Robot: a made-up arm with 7 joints. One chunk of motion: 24 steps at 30 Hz.
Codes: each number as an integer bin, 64 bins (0 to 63) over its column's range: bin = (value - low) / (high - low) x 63, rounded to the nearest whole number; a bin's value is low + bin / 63 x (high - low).
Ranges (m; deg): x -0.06..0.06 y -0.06..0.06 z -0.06..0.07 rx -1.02..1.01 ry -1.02..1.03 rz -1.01..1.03
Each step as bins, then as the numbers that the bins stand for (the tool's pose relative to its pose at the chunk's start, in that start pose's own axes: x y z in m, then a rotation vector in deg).
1 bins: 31 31 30 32 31 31
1 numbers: -0.0010 -0.0010 0.0019 0.01 -0.01 -0.01
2 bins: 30 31 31 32 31 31
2 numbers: -0.0029 -0.0010 0.0040 0.01 -0.01 -0.01
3 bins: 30 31 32 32 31 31
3 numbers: -0.0029 -0.0010 0.0060 0.01 -0.01 -0.01
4 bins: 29 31 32 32 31 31
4 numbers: -0.0048 -0.0010 0.0060 0.01 -0.01 -0.01
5 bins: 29 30 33 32 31 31
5 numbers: -0.0048 -0.0029 0.0081 0.01 -0.01 -0.01
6 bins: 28 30 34 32 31 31
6 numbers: -0.0067 -0.0029 0.0102 0.01 -0.01 -0.01
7 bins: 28 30 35 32 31 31
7 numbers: -0.0067 -0.0029 0.0122 0.01 -0.01 -0.01
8 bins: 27 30 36 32 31 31
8 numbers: -0.0086 -0.0029 0.0143 0.01 -0.01 -0.01
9 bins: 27 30 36 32 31 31
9 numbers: -0.0086 -0.0029 0.0143 0.01 -0.01 -0.01
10 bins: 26 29 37 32 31 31
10 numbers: -0.0105 -0.0048 0.0163 0.01 -0.01 -0.01
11 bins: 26 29 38 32 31 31
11 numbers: -0.0105 -0.0048 0.0184 0.01 -0.01 -0.01
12 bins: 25 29 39 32 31 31
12 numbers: -0.0124 -0.0048 0.0205 0.01 -0.01 -0.01
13 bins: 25 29 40 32 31 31
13 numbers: -0.0124 -0.0048 0.0225 0.01 -0.01 -0.01
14 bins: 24 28 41 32 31 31
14 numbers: -0.0143 -0.0067 0.0246 0.01 -0.01 -0.01
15 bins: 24 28 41 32 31 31
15 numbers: -0.0143 -0.0067 0.0246 0.01 -0.01 -0.01
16 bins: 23 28 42 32 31 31
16 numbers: -0.0162 -0.0067 0.0267 0.01 -0.01 -0.01
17 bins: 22 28 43 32 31 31
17 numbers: -0.0181 -0.0067 0.0287 0.01 -0.01 -0.01
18 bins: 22 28 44 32 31 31
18 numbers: -0.0181 -0.0067 0.0308 0.01 -0.01 -0.01
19 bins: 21 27 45 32 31 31
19 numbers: -0.0200 -0.0086 0.0329 0.01 -0.01 -0.01
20 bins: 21 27 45 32 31 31
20 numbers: -0.0200 -0.0086 0.0329 0.01 -0.01 -0.01
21 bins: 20 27 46 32 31 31
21 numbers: -0.0219 -0.0086 0.0349 0.01 -0.01 -0.01
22 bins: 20 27 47 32 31 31
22 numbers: -0.0219 -0.0086 0.0370 0.01 -0.01 -0.01
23 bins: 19 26 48 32 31 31
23 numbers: -0.0238 -0.0105 0.0390 0.01 -0.01 -0.01
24 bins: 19 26 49 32 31 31
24 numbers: -0.0238 -0.0105 0.0411 0.01 -0.01 -0.01
